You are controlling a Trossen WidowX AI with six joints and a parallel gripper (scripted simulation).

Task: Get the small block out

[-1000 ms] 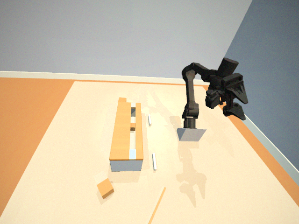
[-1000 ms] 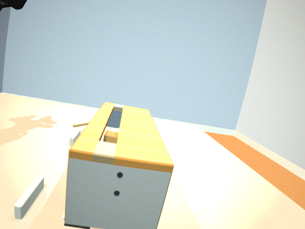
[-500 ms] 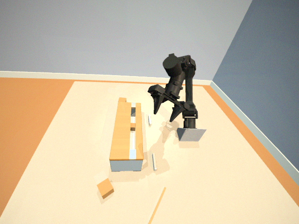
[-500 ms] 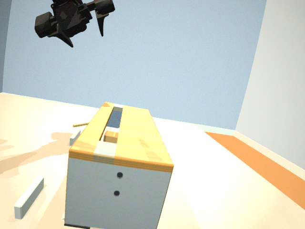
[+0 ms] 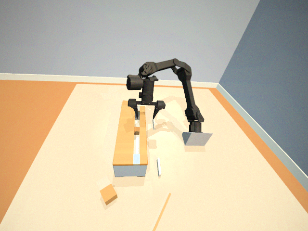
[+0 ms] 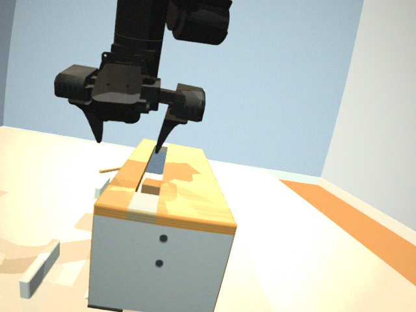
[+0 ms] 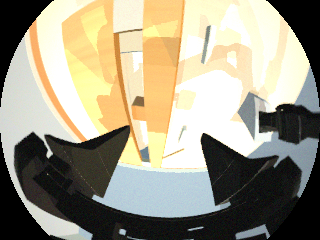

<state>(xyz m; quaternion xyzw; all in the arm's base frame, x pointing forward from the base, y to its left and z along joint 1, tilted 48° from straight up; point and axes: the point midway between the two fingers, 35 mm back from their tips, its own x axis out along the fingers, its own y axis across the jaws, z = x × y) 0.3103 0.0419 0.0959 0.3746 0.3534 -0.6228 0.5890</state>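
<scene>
Right now the orange block is 7 cm below my gripper tip, 4 cm ahead of it and 3 cm to the left of it. Also, from my gripper tip: long box 10 cm below, 4 cm to the left, 3 cm ahead; then thin orange stick 39 cm to the left, 15 cm below, 6 cm behind.
</scene>
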